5 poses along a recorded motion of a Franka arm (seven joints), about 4.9 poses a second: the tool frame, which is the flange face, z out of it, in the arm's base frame.
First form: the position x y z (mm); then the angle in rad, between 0 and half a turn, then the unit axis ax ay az.
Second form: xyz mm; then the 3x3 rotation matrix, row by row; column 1 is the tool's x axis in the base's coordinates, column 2 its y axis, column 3 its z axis. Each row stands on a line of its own. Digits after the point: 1 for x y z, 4 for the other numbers.
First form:
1: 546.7 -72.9 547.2 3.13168 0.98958 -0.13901 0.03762
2: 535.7 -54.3 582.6 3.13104 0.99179 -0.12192 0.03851
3: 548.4 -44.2 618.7 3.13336 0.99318 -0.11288 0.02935
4: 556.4 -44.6 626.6 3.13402 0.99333 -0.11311 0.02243
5: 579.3 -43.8 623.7 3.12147 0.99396 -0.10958 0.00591
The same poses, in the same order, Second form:
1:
546.7 -72.9 547.2
0.9585 -0.2755 0.0731
-0.2747 -0.9613 -0.0203
0.0758 -0.0006 -0.9971

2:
535.7 -54.3 582.6
0.9673 -0.2422 0.0751
-0.2414 -0.9702 -0.0199
0.0777 0.0011 -0.9970

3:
548.4 -44.2 618.7
0.9728 -0.2245 0.0574
-0.2240 -0.9745 -0.0148
0.0592 0.0016 -0.9982

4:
556.4 -44.6 626.6
0.9734 -0.2249 0.0437
-0.2245 -0.9744 -0.0126
0.0454 0.0024 -0.9990

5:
579.3 -43.8 623.7
0.9759 -0.2179 0.0095
-0.2177 -0.9758 -0.0213
0.0140 0.0187 -0.9997

